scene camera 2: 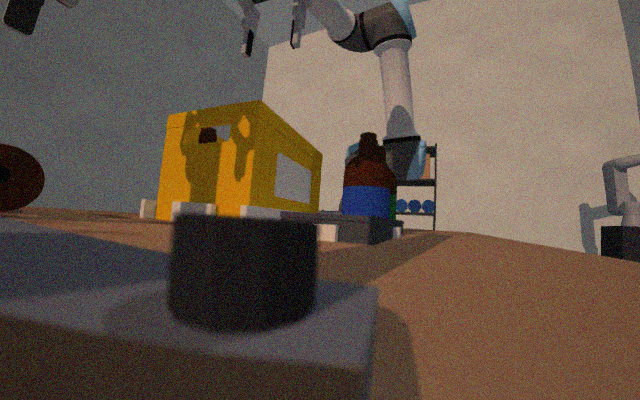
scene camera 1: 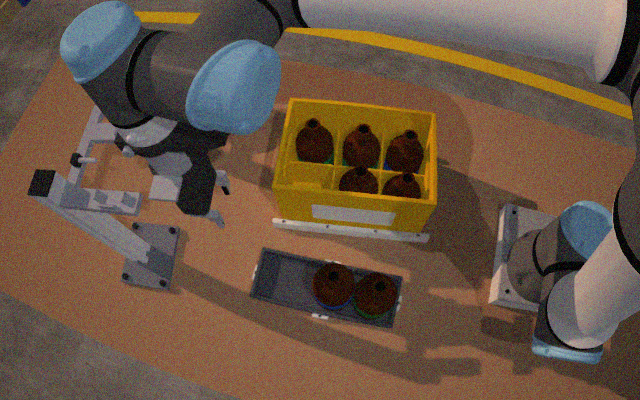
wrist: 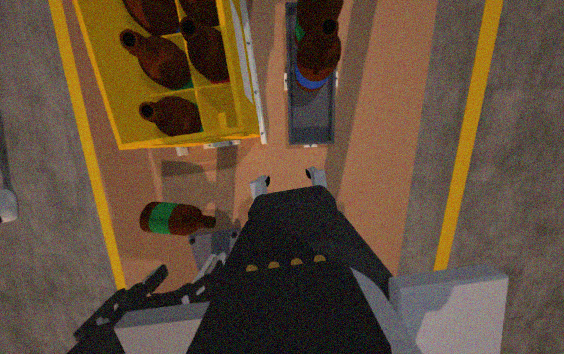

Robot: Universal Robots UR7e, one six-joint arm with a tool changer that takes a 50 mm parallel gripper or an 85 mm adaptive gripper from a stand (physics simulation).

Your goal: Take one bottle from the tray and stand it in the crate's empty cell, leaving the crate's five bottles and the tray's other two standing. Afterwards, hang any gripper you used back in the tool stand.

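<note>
My gripper [scene camera 1: 221, 203] [scene camera 2: 271, 46] [wrist: 288, 177] is open and empty, raised above the table between the tool stand [scene camera 1: 115, 230] and the crate [scene camera 1: 292, 205] [scene camera 2: 232, 195] [wrist: 102, 70]. The yellow crate holds five upright brown bottles; its empty cell [scene camera 1: 307, 176] [wrist: 215, 107] is at the front left in scene camera 1. In the dark tray [scene camera 1: 270, 275] [wrist: 311, 122], a blue-banded bottle [scene camera 1: 333, 285] [scene camera 2: 367, 175] [wrist: 318, 55] and a green-banded bottle [scene camera 1: 375, 295] [wrist: 320, 10] stand upright. Another green-banded bottle [wrist: 175, 218] lies on its side beside a stand base plate; the arm hides it in scene camera 1.
A black tool [wrist: 150, 282] shows at the lower left of the wrist view, near the stand. A white rail [scene camera 1: 350, 231] runs along the crate's front. The robot's base [scene camera 1: 525, 265] is at the right. A blurred black cylinder [scene camera 2: 242, 272] fills scene camera 2's foreground.
</note>
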